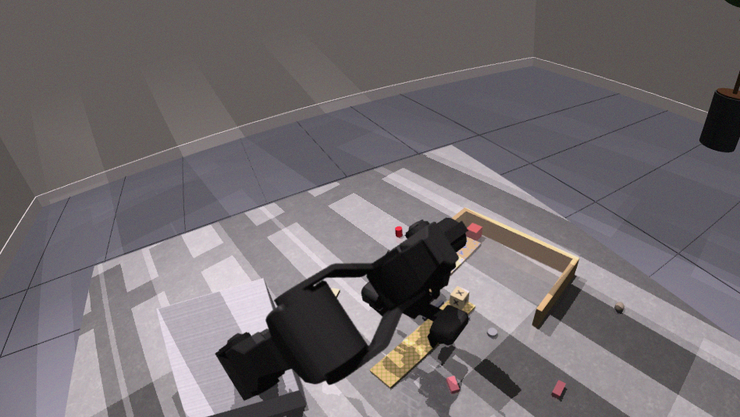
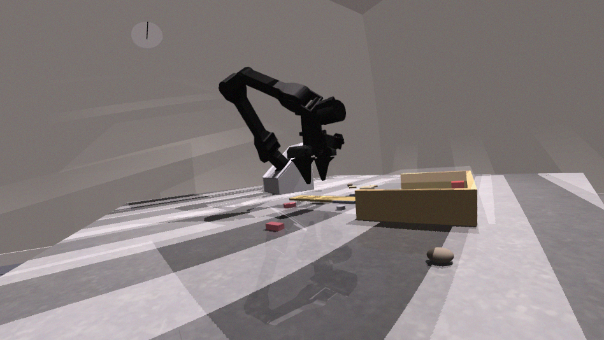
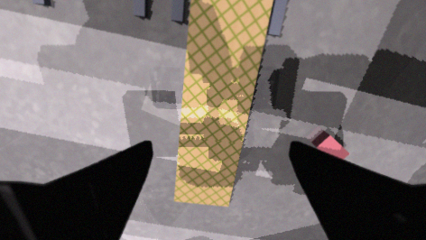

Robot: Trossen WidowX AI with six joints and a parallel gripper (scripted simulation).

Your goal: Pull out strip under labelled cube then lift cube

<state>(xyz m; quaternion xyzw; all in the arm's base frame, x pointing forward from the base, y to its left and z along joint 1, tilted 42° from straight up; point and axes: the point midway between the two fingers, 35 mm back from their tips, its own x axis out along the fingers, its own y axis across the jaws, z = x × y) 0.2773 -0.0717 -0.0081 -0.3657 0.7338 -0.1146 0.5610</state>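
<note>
My gripper tip is now 30 mm short of the yellow cross-hatched strip, 10 mm to the right of it and 50 mm above it.
</note>
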